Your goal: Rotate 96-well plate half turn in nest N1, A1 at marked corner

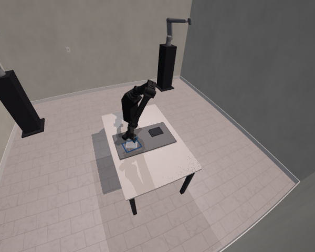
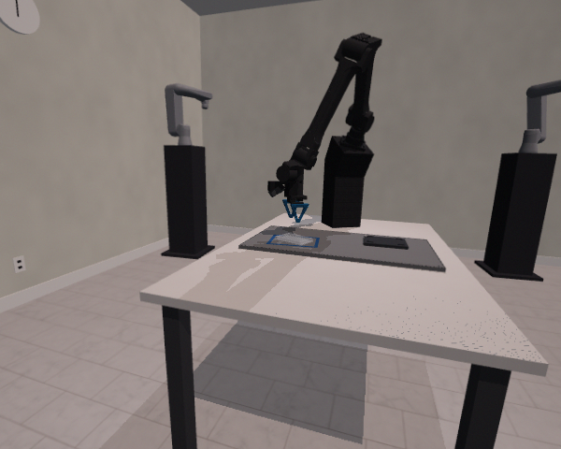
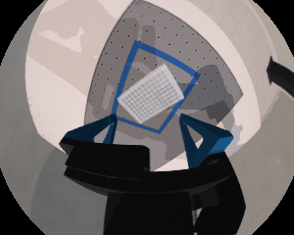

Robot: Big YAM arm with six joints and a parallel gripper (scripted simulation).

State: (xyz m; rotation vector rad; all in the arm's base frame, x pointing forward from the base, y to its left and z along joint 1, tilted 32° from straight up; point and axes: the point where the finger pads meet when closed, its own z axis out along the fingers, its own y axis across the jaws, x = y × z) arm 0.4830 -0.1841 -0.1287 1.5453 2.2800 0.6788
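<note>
The 96-well plate lies 9 cm below my hand. From my hand the other things lie so: dark plate nest N1: 7 cm behind, 36 cm to the left, 9 cm below.
</note>
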